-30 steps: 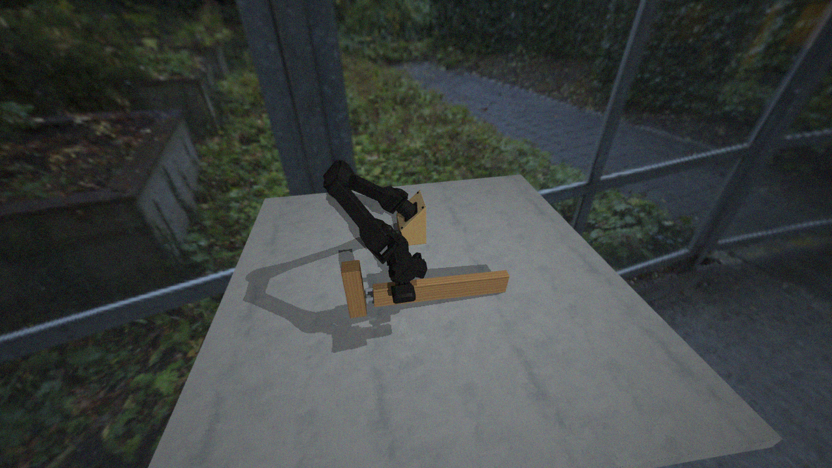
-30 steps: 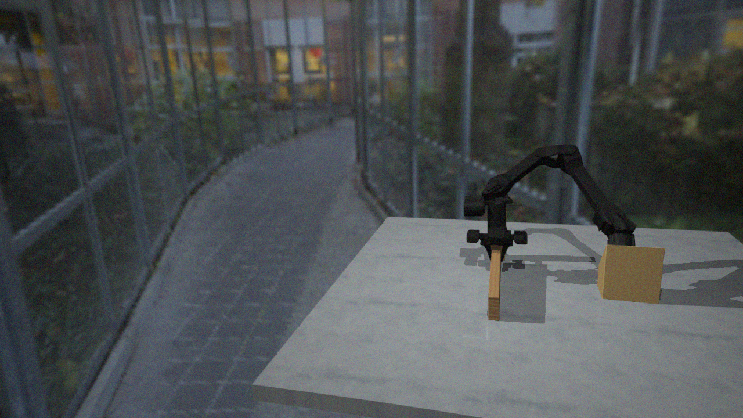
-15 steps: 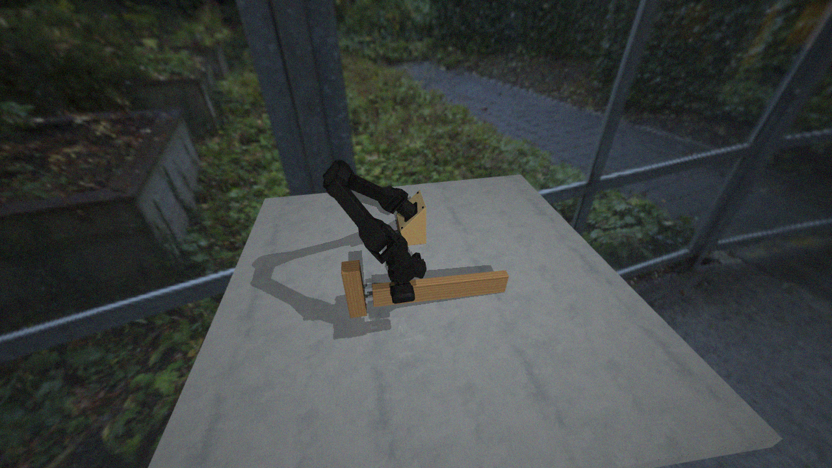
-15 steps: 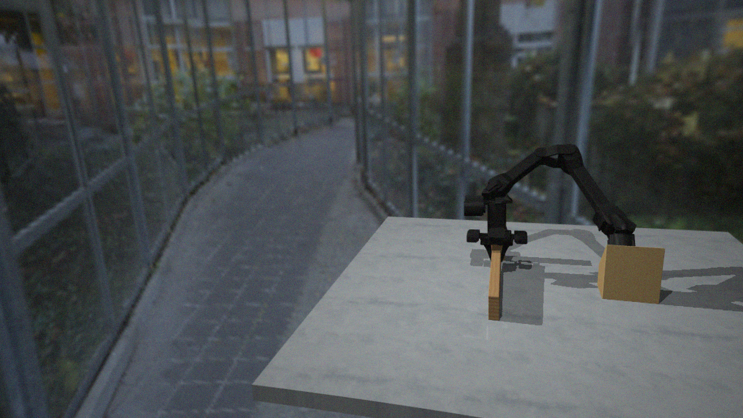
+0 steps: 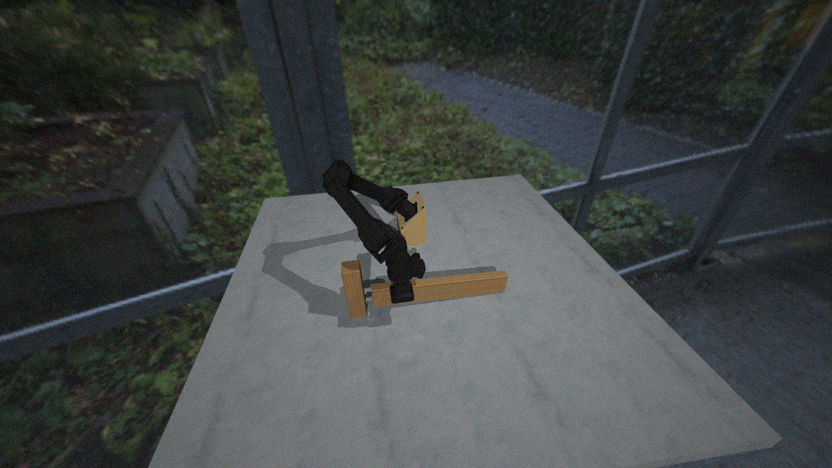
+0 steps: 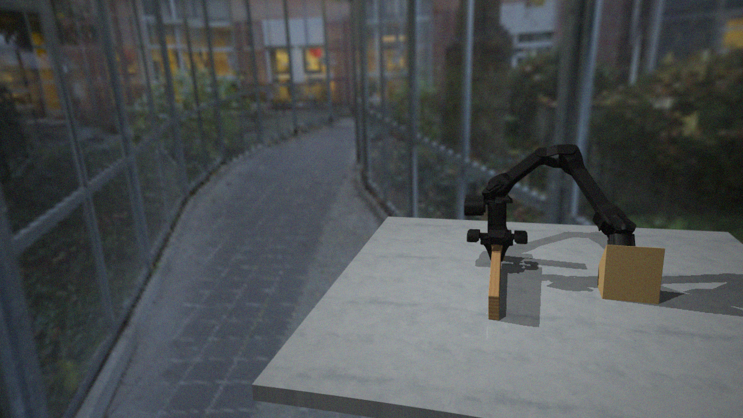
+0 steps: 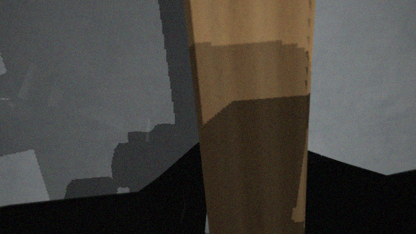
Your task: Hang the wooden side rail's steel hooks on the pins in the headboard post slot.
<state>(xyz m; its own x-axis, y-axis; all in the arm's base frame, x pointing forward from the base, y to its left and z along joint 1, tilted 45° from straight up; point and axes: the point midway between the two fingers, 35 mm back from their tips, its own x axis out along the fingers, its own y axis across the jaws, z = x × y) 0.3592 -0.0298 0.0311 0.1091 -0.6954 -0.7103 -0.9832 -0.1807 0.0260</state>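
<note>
Right now my gripper tip is 130 mm to the left of the wooden headboard post, 40 mm below it and 20 mm short of it.
</note>
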